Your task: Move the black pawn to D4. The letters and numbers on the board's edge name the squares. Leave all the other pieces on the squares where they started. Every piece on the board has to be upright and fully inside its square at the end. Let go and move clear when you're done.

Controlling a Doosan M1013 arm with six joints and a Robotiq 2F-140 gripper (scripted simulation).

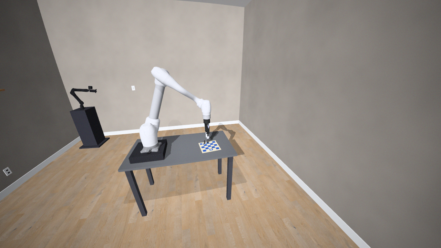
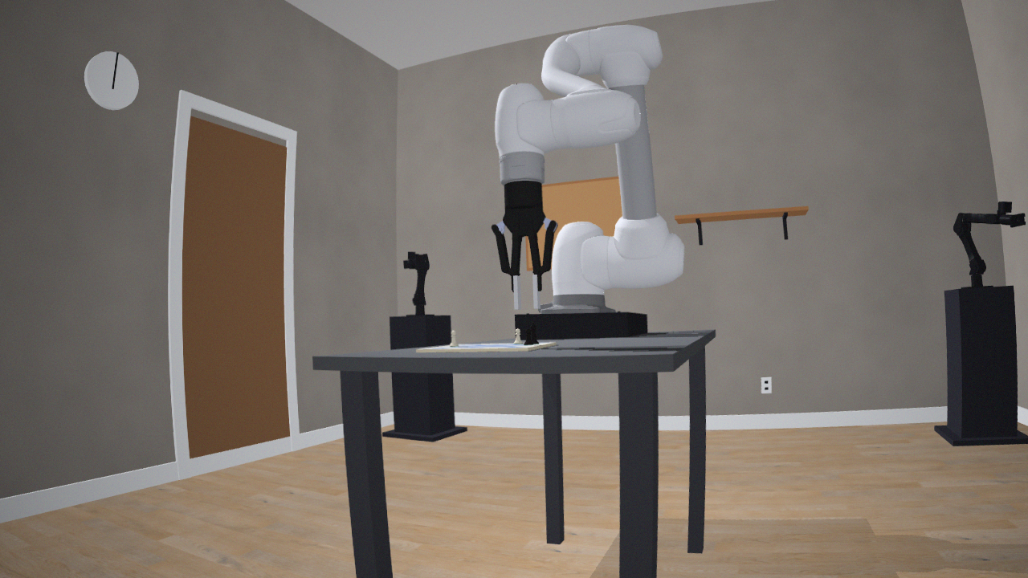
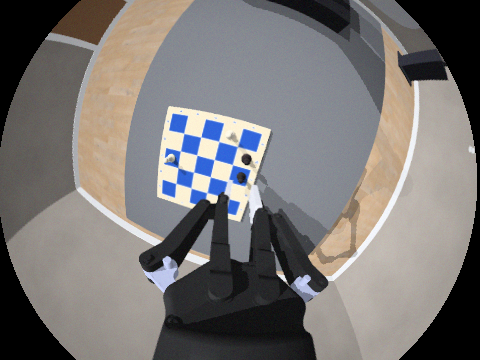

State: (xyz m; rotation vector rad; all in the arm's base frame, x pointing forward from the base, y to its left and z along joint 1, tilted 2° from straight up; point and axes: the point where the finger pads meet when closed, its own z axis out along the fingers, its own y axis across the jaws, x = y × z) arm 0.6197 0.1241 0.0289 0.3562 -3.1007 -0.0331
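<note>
My gripper is now 90 mm above the black pawn. From my hand the other things lie so: chessboard 110 mm below, 80 mm to the right, 10 mm ahead.
</note>
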